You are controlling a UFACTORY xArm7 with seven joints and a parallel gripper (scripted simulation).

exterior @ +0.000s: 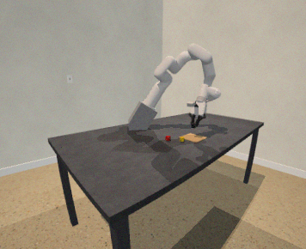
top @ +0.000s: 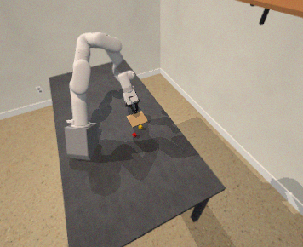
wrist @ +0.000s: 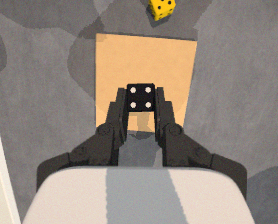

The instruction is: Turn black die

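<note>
The black die lies 1 cm to the right of my hand and 2 cm below it. The rest, counted from my hand: yellow die: 2 cm ahead, 12 cm to the right, 9 cm below; red die: 4 cm behind, 19 cm to the right, 9 cm below; mat: 1 cm to the right, 10 cm below.
</note>
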